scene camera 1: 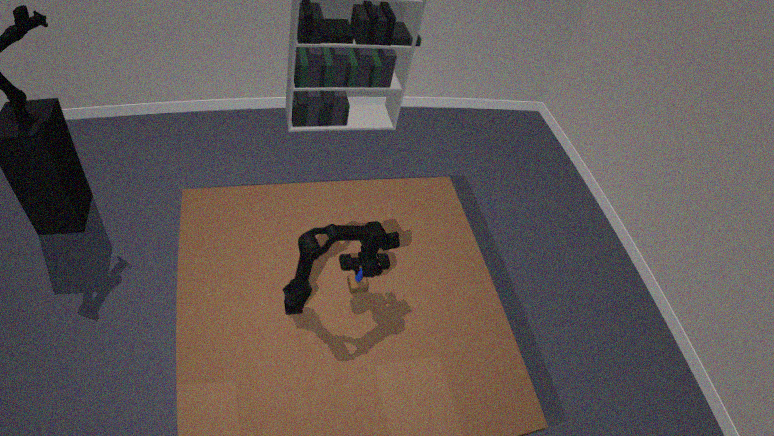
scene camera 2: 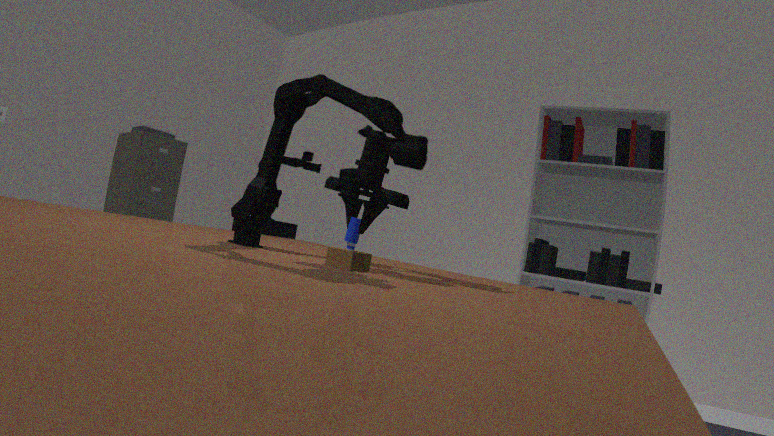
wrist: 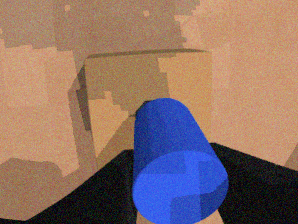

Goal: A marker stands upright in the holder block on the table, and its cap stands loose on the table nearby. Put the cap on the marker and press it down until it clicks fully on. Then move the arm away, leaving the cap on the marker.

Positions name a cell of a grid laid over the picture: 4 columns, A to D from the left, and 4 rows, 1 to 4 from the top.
Labels:
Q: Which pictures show my gripper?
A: Scene camera 1, scene camera 2 and the wrist view: all of them.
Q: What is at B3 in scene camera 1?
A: My gripper.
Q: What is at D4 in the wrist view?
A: My gripper.

